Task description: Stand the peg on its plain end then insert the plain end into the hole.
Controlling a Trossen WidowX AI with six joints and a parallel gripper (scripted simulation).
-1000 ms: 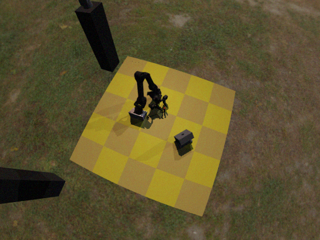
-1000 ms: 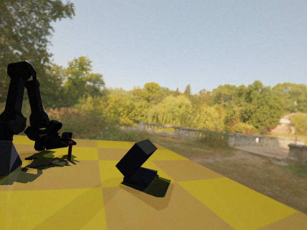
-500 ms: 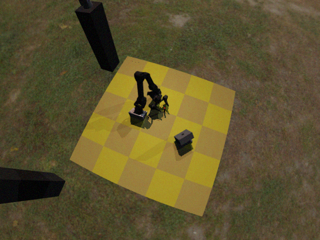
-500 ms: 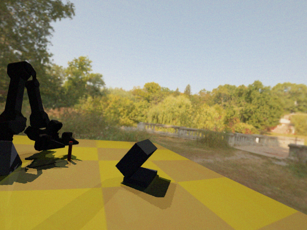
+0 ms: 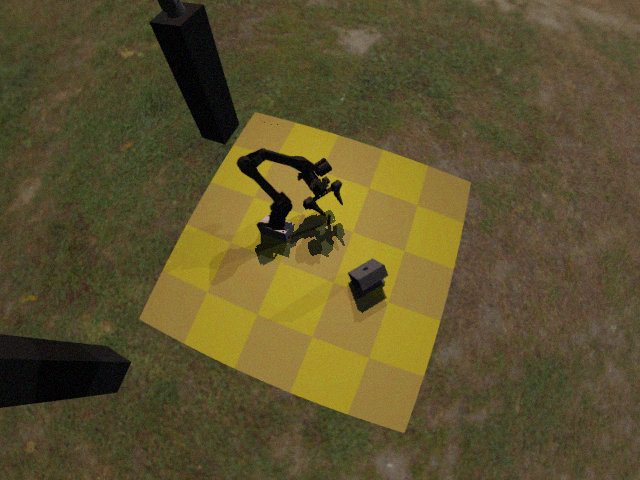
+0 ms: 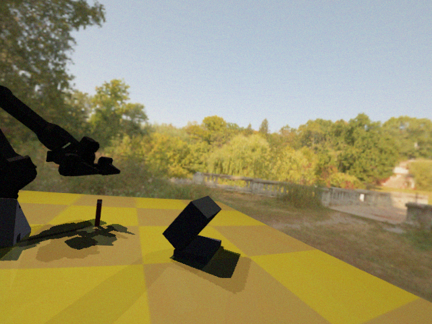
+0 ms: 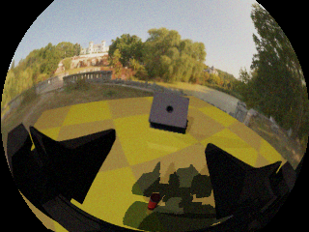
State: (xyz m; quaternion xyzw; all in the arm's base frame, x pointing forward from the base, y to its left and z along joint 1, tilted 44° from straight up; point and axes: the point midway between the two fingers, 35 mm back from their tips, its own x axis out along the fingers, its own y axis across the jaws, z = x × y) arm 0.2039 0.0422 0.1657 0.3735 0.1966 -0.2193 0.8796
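My gripper tip is 2 cm past the red peg, 1 cm to the right of it and 11 cm above it. From my gripper tip the other things lie so: flat dark foot: 25 cm ahead, 19 cm to the right, 16 cm below; dark sloped panel: 23 cm ahead, 18 cm to the right, 9 cm below.
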